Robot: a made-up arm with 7 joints.
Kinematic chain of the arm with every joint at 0, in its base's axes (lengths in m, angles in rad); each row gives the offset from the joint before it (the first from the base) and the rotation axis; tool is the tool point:
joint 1: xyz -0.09 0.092 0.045 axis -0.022 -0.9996 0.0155
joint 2: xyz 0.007 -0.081 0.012 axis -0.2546 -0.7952 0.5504
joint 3: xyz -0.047 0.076 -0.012 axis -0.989 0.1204 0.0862
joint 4: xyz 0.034 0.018 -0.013 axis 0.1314 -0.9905 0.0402
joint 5: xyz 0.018 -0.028 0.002 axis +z
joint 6: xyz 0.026 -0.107 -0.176 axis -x
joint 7: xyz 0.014 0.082 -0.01 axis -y
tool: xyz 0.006 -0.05 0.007
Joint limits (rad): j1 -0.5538..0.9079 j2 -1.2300..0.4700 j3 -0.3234..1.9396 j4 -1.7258..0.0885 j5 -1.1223..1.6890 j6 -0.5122..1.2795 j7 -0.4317..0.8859
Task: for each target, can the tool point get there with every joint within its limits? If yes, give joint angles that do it. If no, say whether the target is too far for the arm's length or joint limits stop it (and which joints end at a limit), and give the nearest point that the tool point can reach.
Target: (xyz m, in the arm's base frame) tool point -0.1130 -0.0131 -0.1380
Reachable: yes | joints 0.5140 -0.3024 0.3904 -0.7887 0.7808 0.0481 0.1595
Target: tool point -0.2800 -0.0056 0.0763
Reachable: yes | joints 0.3739 -0.2443 1.5683 -1.5629 1.1085 0.1670 0.0314
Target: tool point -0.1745 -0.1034 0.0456
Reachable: yes | joints 0.0444 -0.6302 1.0912 -0.4997 0.0561 0.0895 0.2706
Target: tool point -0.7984 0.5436 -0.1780
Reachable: no: too far | nearest point -0.3011 0.1915 -0.0321 | short by 0.627 m
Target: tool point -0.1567 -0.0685 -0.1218
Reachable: yes | joints 0.0292 0.2909 0.0630 -0.7310 -0.5332 0.5159 0.2626
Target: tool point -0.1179 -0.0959 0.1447
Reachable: yes | joints -0.2938 0.2785 1.5504 -0.7627 0.1229 -0.3087 -0.2885
